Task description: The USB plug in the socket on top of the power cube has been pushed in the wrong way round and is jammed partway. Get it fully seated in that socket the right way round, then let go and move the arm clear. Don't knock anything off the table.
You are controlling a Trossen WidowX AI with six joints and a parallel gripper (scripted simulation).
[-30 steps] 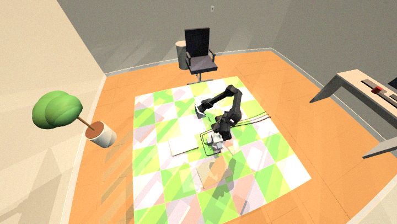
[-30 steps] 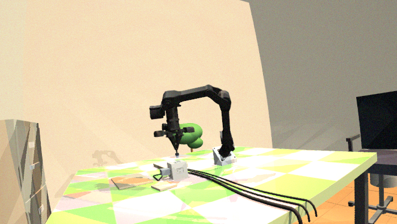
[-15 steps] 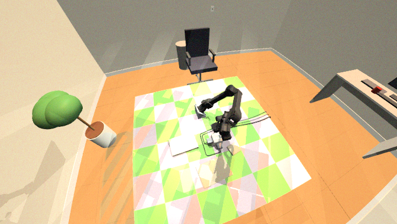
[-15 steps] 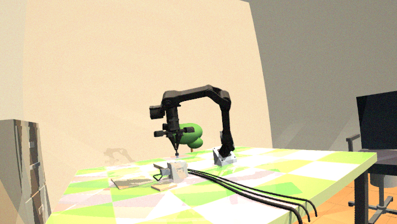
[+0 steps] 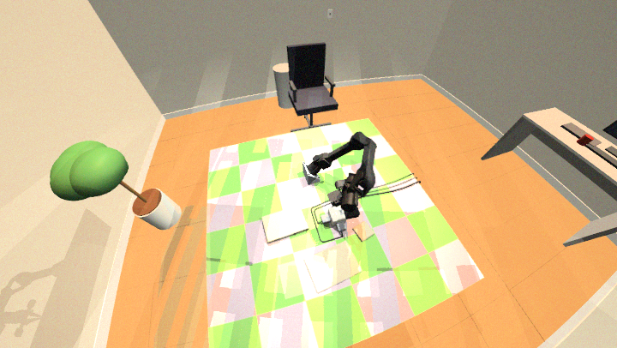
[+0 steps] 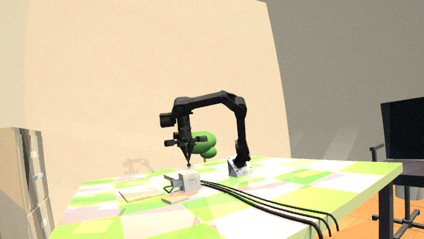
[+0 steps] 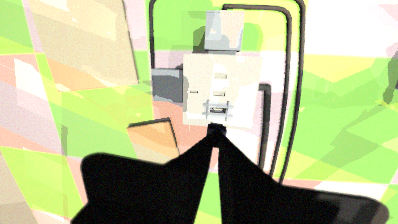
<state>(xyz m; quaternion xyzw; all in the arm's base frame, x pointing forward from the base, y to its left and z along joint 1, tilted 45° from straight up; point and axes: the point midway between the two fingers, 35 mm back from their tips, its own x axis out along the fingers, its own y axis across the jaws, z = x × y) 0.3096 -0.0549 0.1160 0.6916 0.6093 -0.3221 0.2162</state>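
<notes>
The dark USB plug is 2 cm below my gripper tip.
</notes>
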